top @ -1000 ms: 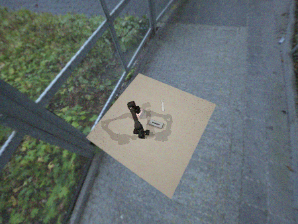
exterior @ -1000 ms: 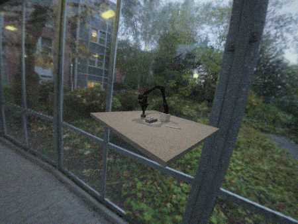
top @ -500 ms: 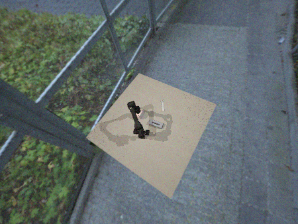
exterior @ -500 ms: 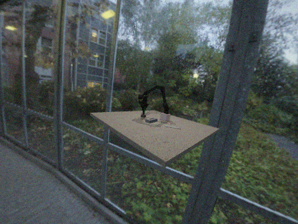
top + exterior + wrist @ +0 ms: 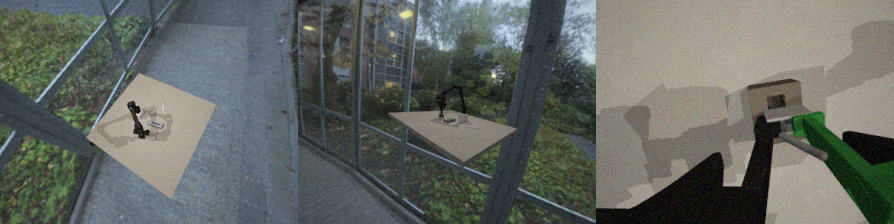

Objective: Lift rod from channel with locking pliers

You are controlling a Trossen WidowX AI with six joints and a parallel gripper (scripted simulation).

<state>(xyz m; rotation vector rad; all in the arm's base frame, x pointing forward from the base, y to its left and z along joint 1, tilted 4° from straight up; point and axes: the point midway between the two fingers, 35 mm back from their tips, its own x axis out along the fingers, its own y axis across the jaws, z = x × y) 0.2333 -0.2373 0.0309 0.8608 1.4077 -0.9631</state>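
Now: the grey block 5 cm ahead of my gripper tip, 22 cm to the left of it and 8 cm below it. Also, from my gripper tip: white bar 2 cm behind, 54 cm to the left, 10 cm below; then dark holster 1 cm behind, 9 cm below; then dark rod 6 cm ahead, 23 cm to the left, 9 cm below.
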